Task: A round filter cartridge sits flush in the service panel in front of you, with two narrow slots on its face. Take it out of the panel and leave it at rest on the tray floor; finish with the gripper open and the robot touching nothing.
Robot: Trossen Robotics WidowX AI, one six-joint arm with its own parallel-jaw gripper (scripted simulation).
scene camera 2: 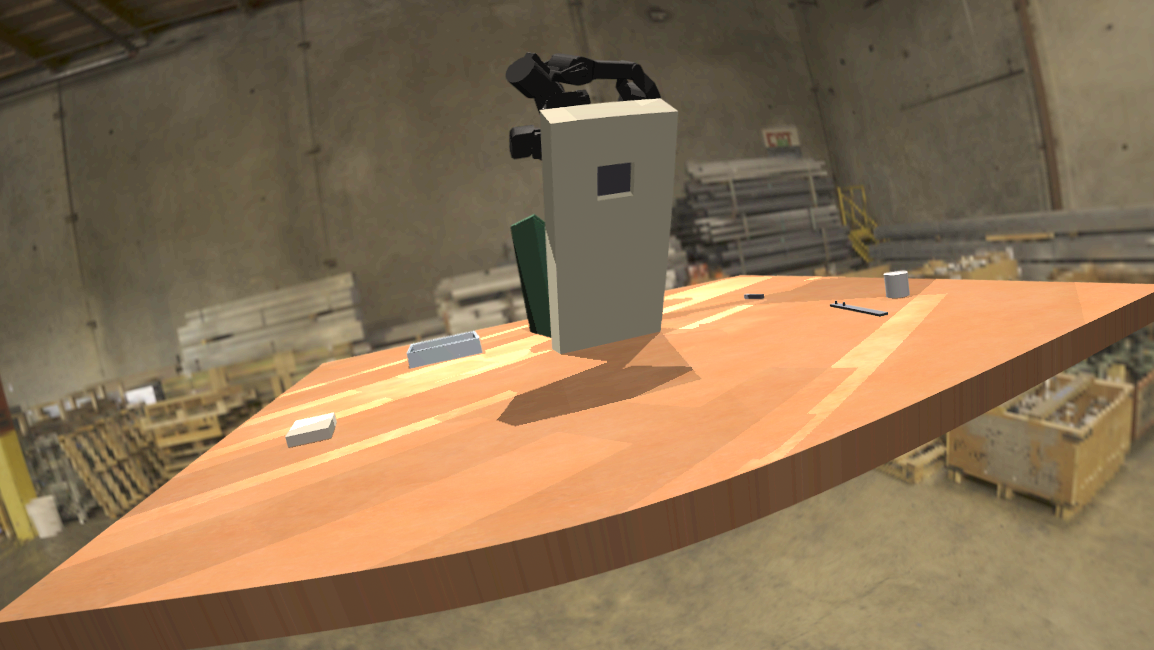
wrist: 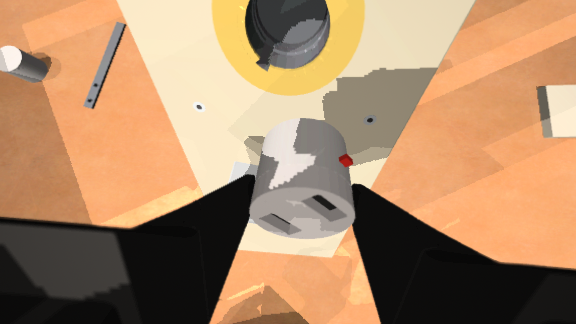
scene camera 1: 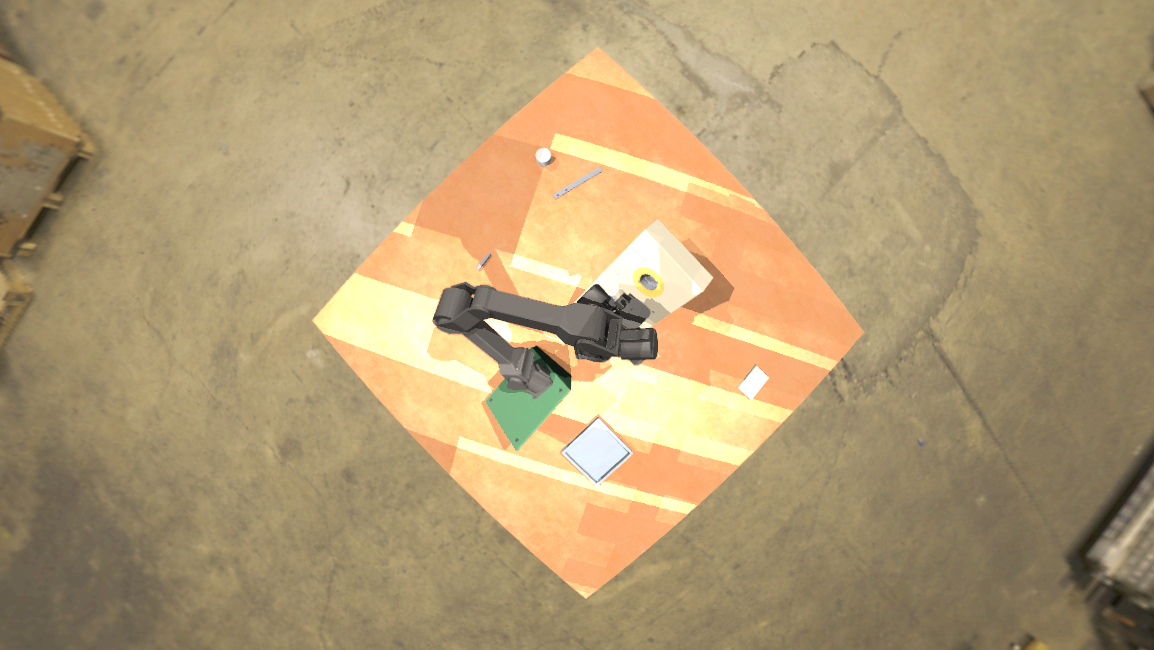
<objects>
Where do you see a white block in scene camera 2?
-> At 318,428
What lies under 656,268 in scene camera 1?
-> A service panel.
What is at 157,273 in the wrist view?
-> The gripper.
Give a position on a service panel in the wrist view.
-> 225,81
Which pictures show the gripper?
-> Scene camera 2, the wrist view and scene camera 1: all of them.
</objects>
